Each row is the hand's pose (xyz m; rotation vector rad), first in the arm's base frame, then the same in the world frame.
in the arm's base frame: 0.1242 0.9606 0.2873 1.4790 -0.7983 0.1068
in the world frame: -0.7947 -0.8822 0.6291 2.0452 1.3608 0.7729
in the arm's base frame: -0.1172 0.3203 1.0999 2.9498 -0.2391 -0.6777
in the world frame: 0.2368 -0.7221 0.8265 1.5807 2.3909 -1.1273
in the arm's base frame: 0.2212 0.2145 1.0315 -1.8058 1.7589 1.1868
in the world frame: 0.1406 -0.3939 0.7109 1.7720 0.5569 -1.7668
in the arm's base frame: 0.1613 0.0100 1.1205 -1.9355 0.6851 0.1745
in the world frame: 0.3602 -0.3672 0.6446 -1.3828 -0.9309 1.9338
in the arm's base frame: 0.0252 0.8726 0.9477 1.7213 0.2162 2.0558
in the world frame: -0.2955 -0.7912 1.0721 -1.1977 -1.0224 -0.9242
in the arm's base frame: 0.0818 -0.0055 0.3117 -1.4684 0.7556 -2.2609
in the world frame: -0.0887 -0.6275 0.0189 -1.4680 -0.1290 -0.1785
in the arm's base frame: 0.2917 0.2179 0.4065 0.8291 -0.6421 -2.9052
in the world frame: -0.2672 -0.4776 0.2394 0.0874 0.6459 -1.2782
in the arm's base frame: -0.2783 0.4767 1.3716 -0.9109 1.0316 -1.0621
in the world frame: 0.3534 -0.8535 1.1321 -1.2857 0.4524 1.0563
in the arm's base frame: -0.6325 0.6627 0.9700 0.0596 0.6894 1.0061
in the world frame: 0.1149 -1.3315 0.9425 -0.1804 -1.0073 -2.8848
